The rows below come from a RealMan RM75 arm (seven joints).
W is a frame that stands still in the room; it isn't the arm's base.
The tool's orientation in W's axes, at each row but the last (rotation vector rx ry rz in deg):
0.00, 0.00, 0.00
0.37, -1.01, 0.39
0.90, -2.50, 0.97
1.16, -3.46, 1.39
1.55, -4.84, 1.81
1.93, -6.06, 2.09
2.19, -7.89, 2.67
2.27, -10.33, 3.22
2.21, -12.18, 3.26
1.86, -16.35, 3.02
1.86, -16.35, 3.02
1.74, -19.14, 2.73
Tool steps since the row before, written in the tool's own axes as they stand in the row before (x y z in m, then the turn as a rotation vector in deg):
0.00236, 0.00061, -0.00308, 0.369, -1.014, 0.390
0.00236, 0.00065, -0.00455, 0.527, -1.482, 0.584
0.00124, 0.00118, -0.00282, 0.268, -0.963, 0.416
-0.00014, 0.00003, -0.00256, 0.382, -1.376, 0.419
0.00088, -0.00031, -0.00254, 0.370, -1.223, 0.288
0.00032, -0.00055, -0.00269, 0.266, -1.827, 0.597
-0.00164, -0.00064, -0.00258, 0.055, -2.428, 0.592
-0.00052, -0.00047, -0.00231, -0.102, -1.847, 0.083
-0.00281, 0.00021, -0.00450, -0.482, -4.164, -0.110
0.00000, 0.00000, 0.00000, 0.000, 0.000, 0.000
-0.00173, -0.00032, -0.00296, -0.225, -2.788, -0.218
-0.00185, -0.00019, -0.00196, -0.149, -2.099, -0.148
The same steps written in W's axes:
0.00236, 0.00061, -0.00308, 0.369, -1.014, 0.390
0.00244, 0.00070, -0.00450, 0.527, -1.482, 0.584
0.00134, 0.00125, -0.00274, 0.266, -0.965, 0.413
0.00001, 0.00008, -0.00256, 0.390, -1.375, 0.414
0.00110, -0.00021, -0.00246, 0.384, -1.219, 0.287
0.00062, -0.00044, -0.00266, 0.271, -1.837, 0.564
-0.00124, -0.00060, -0.00280, 0.093, -2.446, 0.509
-0.00007, -0.00039, -0.00238, -0.005, -1.852, 0.000
-0.00181, 0.00026, -0.00498, -0.195, -4.175, -0.344
0.00000, 0.00000, 0.00000, 0.000, 0.000, 0.000
-0.00081, -0.00028, -0.00333, 0.003, -2.785, -0.341
-0.00109, -0.00019, -0.00246, 0.016, -2.096, -0.235

